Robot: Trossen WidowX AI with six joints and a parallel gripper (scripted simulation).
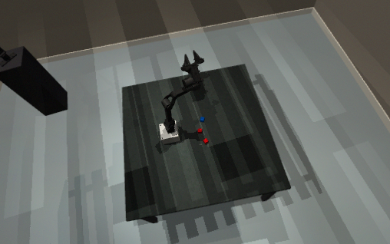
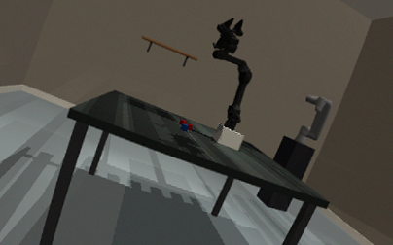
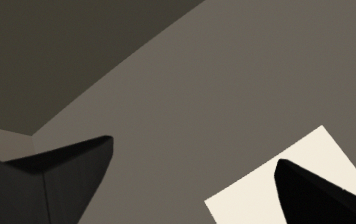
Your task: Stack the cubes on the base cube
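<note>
The blue cube is 10 mm ahead of my gripper tip, 140 mm to the right of it and 700 mm below it.
</note>
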